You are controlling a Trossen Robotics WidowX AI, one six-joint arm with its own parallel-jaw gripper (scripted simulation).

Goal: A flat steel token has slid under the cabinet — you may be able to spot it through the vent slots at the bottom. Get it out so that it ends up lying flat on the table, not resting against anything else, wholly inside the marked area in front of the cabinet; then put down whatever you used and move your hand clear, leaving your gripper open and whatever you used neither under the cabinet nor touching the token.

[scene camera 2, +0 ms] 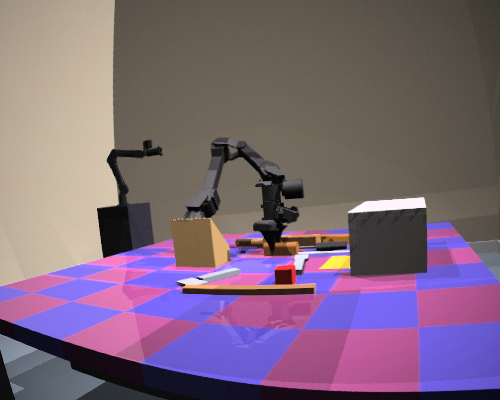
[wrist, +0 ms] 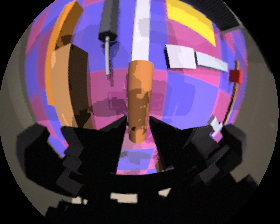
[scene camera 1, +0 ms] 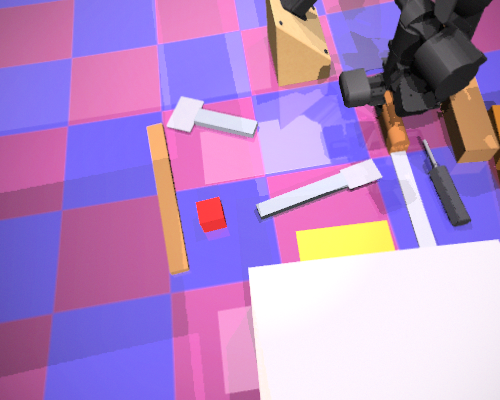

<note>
I see my gripper (scene camera 1: 388, 112), a red cube (scene camera 1: 211, 215), a dark screwdriver (scene camera 1: 458, 214), a wooden block (wrist: 68, 66), a long wooden slat (scene camera 1: 174, 237) and a white cabinet (scene camera 1: 411, 317).
The long wooden slat shows as well in scene camera 2 (scene camera 2: 190, 288). My gripper shows as well in scene camera 2 (scene camera 2: 275, 249) and in the wrist view (wrist: 138, 118).
</note>
